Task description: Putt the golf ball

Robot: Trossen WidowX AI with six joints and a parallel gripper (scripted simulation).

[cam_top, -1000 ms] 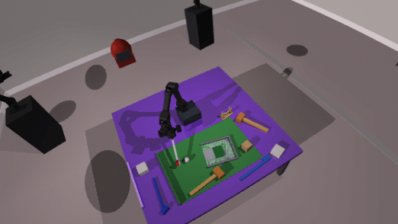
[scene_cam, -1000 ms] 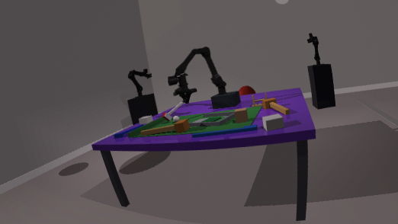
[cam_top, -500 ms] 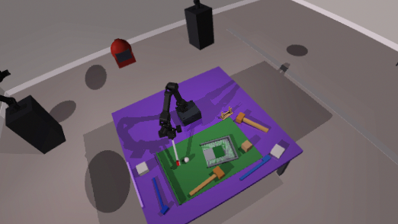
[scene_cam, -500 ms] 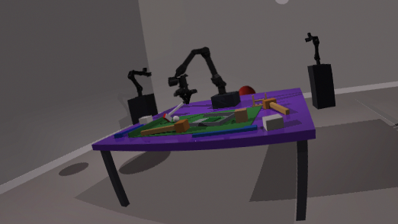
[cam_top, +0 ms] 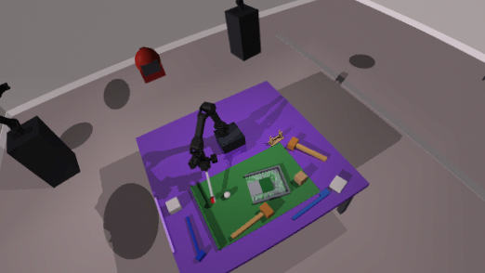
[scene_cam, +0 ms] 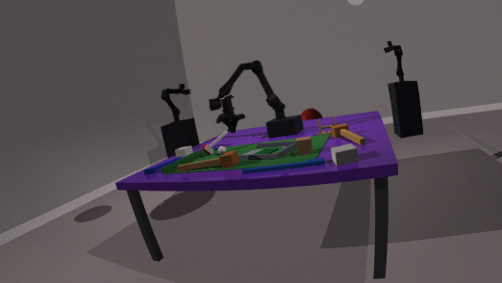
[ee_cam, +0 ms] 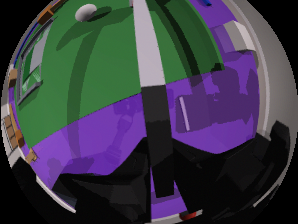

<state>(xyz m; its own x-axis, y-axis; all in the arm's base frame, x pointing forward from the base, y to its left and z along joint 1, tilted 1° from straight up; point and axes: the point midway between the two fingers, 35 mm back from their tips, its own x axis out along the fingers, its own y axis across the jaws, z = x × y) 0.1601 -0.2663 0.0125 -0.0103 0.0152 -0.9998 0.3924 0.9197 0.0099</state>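
Now: the putter 11 cm ahead of my gripper tip and 4 cm to the right of it. Round my gripper tip: wooden stand: 55 cm to the left, 10 cm ahead, 4 cm below; wooden block: 46 cm ahead, 45 cm to the left, 4 cm below; golf ball: 24 cm ahead, 5 cm below.
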